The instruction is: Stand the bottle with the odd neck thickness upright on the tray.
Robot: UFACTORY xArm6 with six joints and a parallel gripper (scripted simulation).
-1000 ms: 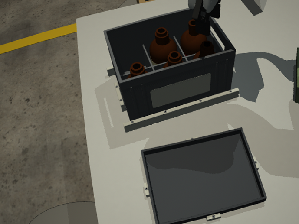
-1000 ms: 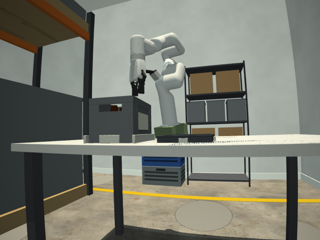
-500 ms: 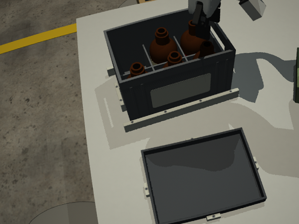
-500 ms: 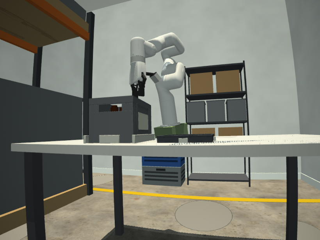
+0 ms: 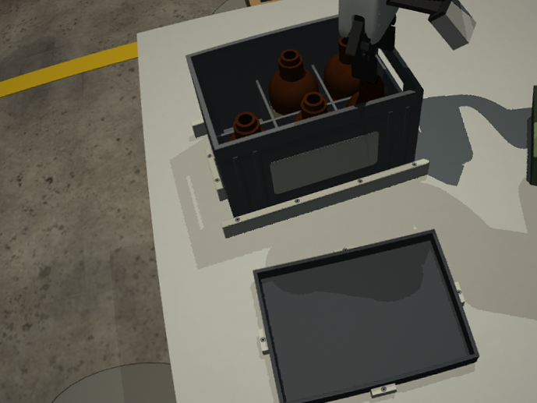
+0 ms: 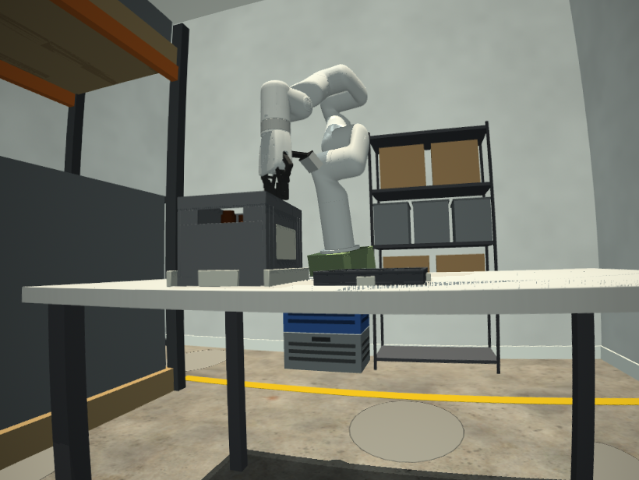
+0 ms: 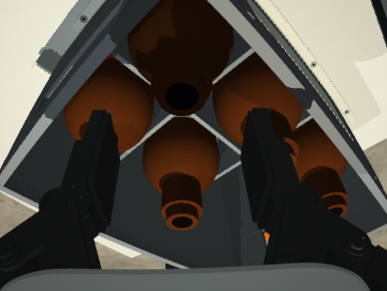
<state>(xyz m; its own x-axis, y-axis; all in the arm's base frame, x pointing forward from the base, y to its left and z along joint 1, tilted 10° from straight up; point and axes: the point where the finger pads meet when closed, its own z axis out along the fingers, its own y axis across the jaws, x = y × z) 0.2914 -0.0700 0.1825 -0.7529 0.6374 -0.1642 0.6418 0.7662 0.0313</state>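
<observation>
The glass bottle lies 120 mm below my hand, 80 mm to the right of it and 10 mm ahead of it. Round my hand: dark tray 250 mm to the left, 200 mm below, 90 mm ahead; then dark crate 130 mm below, 90 mm ahead, 30 mm to the right.
</observation>
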